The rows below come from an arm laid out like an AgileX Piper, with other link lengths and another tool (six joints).
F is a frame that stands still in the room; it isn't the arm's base.
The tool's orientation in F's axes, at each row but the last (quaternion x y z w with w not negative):
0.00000, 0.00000, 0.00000, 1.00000
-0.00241, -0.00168, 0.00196, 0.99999
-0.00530, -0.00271, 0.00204, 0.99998
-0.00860, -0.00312, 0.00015, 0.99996
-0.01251, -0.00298, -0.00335, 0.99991
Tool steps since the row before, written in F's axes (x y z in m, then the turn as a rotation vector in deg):
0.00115, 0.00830, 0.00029, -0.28, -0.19, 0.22
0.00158, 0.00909, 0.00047, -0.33, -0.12, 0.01
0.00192, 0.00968, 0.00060, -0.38, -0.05, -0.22
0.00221, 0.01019, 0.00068, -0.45, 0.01, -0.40
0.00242, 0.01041, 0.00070, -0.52, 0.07, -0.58
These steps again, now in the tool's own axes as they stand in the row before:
0.00115, 0.00830, 0.00029, -0.28, -0.19, 0.22
0.00162, 0.00908, 0.00051, -0.33, -0.12, 0.01
0.00196, 0.00967, 0.00069, -0.38, -0.05, -0.22
0.00222, 0.01018, 0.00084, -0.45, 0.02, -0.40
0.00236, 0.01041, 0.00095, -0.52, 0.08, -0.58

